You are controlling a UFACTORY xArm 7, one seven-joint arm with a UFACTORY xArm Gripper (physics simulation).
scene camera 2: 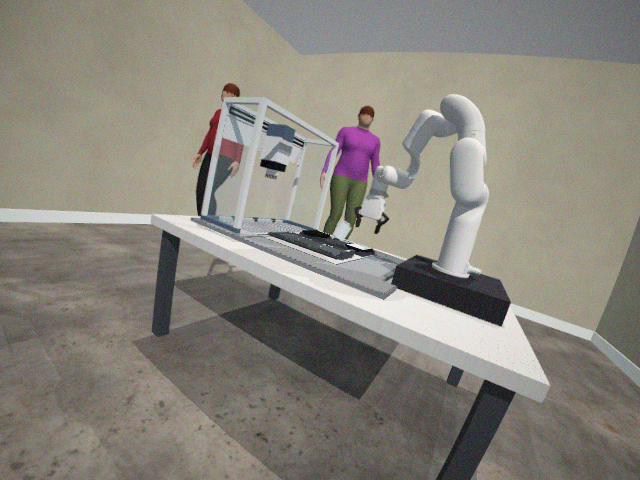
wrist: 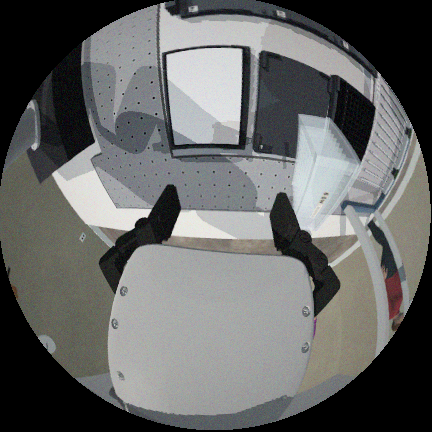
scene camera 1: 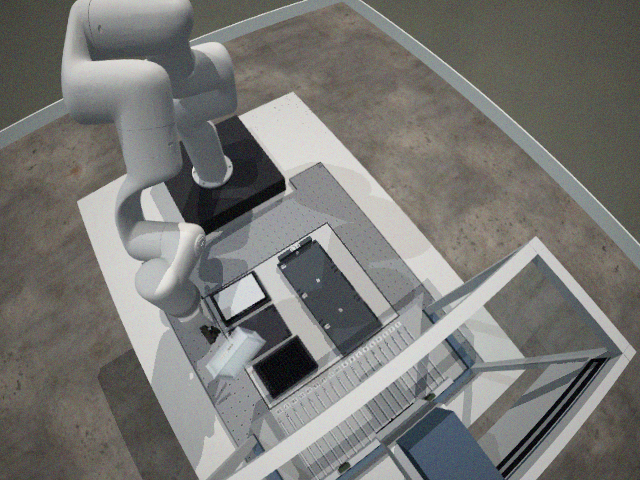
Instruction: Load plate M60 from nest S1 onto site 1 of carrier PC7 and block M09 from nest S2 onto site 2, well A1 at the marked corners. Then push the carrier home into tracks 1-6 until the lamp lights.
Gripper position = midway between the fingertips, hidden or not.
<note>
My gripper (scene camera 2: 366, 230) is open, holding nothing. Also in view: a clear well plate (scene camera 1: 242, 345). Also in view: a long dark carrier (scene camera 1: 346, 318).
The long dark carrier is seen too in scene camera 2 (scene camera 2: 334, 252). The clear well plate shows as well in the wrist view (wrist: 325, 166). My gripper is seen too in the wrist view (wrist: 225, 199).
</note>
